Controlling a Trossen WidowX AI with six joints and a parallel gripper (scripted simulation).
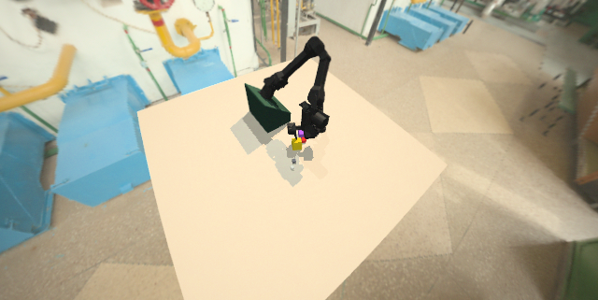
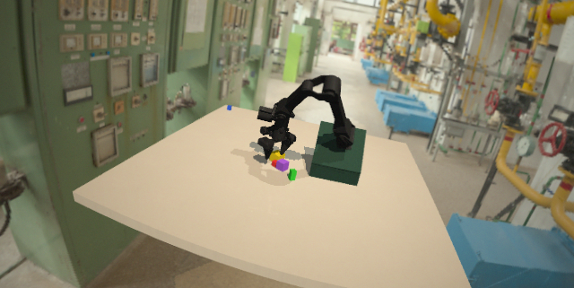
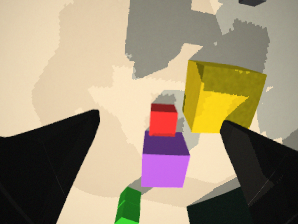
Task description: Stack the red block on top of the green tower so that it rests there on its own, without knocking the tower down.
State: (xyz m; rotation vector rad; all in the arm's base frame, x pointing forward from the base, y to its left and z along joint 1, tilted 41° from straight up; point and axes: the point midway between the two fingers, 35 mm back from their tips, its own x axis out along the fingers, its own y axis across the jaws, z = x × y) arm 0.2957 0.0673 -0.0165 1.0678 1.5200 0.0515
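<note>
Now: gripper tip 10 mm past the small red block and 30 mm above it. Round my gripper tip: purple block: 40 mm behind, 20 mm to the left, 20 mm below; then small blue block: 420 mm ahead, 680 mm to the right, 30 mm below; then yellow block: 10 mm behind, 50 mm to the right, 20 mm below.
</note>
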